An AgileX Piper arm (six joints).
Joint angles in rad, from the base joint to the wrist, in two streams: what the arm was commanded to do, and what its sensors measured. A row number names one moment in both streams.
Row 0, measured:
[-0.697 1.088 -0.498 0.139 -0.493 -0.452]
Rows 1 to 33, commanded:
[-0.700 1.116 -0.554 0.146 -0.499 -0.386]
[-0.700 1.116 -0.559 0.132 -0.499 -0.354]
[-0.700 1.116 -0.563 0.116 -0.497 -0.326]
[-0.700 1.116 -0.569 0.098 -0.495 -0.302]
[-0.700 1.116 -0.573 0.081 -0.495 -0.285]
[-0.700 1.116 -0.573 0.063 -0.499 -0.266]
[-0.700 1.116 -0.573 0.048 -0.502 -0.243]
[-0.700 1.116 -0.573 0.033 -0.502 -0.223]
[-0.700 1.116 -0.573 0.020 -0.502 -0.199]
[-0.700 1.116 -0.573 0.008 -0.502 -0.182]
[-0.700 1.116 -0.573 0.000 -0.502 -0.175]
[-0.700 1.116 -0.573 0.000 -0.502 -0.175]
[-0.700 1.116 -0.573 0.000 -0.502 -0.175]
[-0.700 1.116 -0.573 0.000 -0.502 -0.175]
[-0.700 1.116 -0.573 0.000 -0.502 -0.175]
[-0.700 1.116 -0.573 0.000 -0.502 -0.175]
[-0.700 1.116 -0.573 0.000 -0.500 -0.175]
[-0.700 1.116 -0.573 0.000 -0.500 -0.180]
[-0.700 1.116 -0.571 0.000 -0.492 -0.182]
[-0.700 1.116 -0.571 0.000 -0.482 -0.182]
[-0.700 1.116 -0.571 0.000 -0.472 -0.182]
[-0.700 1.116 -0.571 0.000 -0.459 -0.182]
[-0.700 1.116 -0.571 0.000 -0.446 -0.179]
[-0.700 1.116 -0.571 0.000 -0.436 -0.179]
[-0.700 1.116 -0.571 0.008 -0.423 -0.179]
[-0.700 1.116 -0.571 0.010 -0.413 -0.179]
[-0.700 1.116 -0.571 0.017 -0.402 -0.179]
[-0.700 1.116 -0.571 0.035 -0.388 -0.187]
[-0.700 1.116 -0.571 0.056 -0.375 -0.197]
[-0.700 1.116 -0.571 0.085 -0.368 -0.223]
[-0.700 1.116 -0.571 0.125 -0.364 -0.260]
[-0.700 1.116 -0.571 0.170 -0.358 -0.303]
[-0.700 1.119 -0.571 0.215 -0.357 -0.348]
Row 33, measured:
[-0.697 1.121 -0.567 0.077 -0.382 -0.219]
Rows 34 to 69, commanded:
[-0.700 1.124 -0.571 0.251 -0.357 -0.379]
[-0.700 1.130 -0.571 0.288 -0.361 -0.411]
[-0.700 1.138 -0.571 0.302 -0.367 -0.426]
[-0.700 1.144 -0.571 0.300 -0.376 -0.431]
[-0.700 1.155 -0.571 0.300 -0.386 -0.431]
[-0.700 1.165 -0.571 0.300 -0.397 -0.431]
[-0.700 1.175 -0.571 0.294 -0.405 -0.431]
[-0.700 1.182 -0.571 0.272 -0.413 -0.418]
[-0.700 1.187 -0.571 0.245 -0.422 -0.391]
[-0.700 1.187 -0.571 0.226 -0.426 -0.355]
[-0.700 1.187 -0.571 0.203 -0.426 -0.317]
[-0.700 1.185 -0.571 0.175 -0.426 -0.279]
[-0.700 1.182 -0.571 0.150 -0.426 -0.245]
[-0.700 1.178 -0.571 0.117 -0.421 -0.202]
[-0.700 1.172 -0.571 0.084 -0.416 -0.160]
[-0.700 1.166 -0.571 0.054 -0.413 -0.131]
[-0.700 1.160 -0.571 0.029 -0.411 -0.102]
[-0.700 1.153 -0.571 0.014 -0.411 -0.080]
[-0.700 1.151 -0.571 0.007 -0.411 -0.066]
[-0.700 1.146 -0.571 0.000 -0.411 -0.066]
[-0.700 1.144 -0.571 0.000 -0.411 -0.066]
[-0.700 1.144 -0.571 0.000 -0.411 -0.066]
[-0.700 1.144 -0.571 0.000 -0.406 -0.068]
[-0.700 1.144 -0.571 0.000 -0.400 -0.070]
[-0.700 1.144 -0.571 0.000 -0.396 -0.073]
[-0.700 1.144 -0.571 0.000 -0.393 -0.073]
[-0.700 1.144 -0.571 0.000 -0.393 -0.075]
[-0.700 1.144 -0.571 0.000 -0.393 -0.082]
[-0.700 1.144 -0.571 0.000 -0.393 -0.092]
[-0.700 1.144 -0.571 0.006 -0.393 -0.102]
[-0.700 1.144 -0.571 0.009 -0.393 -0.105]
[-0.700 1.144 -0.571 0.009 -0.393 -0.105]
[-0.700 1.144 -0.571 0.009 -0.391 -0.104]
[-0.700 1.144 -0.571 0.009 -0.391 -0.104]
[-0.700 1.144 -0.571 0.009 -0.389 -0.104]
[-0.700 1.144 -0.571 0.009 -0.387 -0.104]
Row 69, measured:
[-0.697 1.155 -0.567 0.011 -0.389 -0.095]
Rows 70 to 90, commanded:
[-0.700 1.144 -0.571 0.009 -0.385 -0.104]
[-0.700 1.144 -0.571 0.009 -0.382 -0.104]
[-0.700 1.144 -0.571 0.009 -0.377 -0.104]
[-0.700 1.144 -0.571 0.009 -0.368 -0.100]
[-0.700 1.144 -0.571 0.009 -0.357 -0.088]
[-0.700 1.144 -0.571 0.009 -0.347 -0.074]
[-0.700 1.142 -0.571 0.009 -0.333 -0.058]
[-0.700 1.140 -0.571 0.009 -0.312 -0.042]
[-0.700 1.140 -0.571 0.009 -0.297 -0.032]
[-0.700 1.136 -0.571 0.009 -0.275 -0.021]
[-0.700 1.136 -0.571 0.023 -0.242 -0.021]
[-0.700 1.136 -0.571 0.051 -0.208 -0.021]
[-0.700 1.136 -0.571 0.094 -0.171 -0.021]
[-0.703 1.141 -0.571 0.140 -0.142 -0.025]
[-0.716 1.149 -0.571 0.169 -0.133 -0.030]
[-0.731 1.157 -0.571 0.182 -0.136 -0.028]
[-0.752 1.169 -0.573 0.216 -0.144 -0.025]
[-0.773 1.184 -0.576 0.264 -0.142 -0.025]
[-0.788 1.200 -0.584 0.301 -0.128 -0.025]
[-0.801 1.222 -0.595 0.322 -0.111 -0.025]
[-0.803 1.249 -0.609 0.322 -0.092 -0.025]
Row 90, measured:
[-0.764 1.186 -0.575 0.236 -0.147 -0.029]
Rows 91 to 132, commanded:
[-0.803 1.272 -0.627 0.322 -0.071 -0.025]
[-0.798 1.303 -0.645 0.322 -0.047 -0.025]
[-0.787 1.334 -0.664 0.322 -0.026 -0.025]
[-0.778 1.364 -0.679 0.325 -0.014 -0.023]
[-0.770 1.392 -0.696 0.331 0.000 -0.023]
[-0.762 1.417 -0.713 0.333 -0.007 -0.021]
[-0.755 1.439 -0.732 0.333 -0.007 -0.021]
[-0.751 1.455 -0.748 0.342 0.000 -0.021]
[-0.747 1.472 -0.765 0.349 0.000 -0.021]
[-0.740 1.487 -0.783 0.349 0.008 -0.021]
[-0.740 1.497 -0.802 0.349 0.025 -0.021]
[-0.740 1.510 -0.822 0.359 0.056 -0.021]
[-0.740 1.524 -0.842 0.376 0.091 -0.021]
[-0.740 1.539 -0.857 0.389 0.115 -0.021]
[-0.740 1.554 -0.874 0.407 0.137 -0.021]
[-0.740 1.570 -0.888 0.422 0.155 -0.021]
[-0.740 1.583 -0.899 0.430 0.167 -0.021]
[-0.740 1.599 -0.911 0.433 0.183 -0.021]
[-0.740 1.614 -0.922 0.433 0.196 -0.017]
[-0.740 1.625 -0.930 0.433 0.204 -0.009]
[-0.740 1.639 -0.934 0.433 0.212 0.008]
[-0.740 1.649 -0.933 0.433 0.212 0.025]
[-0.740 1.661 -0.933 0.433 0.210 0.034]
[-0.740 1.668 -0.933 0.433 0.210 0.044]
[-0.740 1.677 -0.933 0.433 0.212 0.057]
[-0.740 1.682 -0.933 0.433 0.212 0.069]
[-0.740 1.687 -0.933 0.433 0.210 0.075]
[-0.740 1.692 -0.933 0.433 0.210 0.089]
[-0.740 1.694 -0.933 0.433 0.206 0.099]
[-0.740 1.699 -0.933 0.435 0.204 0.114]
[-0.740 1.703 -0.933 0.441 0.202 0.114]
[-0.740 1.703 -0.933 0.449 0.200 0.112]
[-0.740 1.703 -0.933 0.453 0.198 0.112]
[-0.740 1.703 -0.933 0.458 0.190 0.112]
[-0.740 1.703 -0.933 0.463 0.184 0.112]
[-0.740 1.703 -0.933 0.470 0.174 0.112]
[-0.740 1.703 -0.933 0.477 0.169 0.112]
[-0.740 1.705 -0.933 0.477 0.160 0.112]
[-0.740 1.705 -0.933 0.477 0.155 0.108]
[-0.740 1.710 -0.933 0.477 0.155 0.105]
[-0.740 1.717 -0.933 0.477 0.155 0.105]
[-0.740 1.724 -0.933 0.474 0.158 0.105]
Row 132, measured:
[-0.744 1.709 -0.927 0.467 0.156 0.109]
